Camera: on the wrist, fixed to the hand. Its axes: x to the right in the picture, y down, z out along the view.
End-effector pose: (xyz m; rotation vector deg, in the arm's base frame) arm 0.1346 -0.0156 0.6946 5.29 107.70 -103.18
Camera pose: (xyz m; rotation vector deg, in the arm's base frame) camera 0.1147 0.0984 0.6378 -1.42 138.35 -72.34
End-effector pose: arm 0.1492 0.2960 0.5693 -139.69 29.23 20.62
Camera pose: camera 0.1450 0.1814 0.6281 -172.78 26.65 20.78
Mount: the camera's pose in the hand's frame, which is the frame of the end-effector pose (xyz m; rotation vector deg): 0.0057 0.0561 -0.1159 -31.58 7.50 -2.11
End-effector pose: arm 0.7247 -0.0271 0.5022 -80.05 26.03 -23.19
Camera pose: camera 0.6684 -0.1201 0.4330 -110.05 39.06 -24.06
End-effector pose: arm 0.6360 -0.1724 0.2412 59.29 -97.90 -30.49
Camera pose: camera 0.7201 -0.1327 0.3304 39.17 -75.59 -50.36
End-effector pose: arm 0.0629 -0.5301 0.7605 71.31 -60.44 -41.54
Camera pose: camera 0.1660 -0.4782 0.8179 47.08 -37.89 -50.26
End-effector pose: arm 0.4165 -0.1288 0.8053 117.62 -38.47 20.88
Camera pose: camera 0.3884 -0.0571 0.9086 86.06 -32.99 14.55
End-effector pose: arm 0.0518 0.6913 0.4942 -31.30 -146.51 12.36
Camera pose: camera 0.1259 0.7499 0.5818 -39.07 -142.20 -30.76
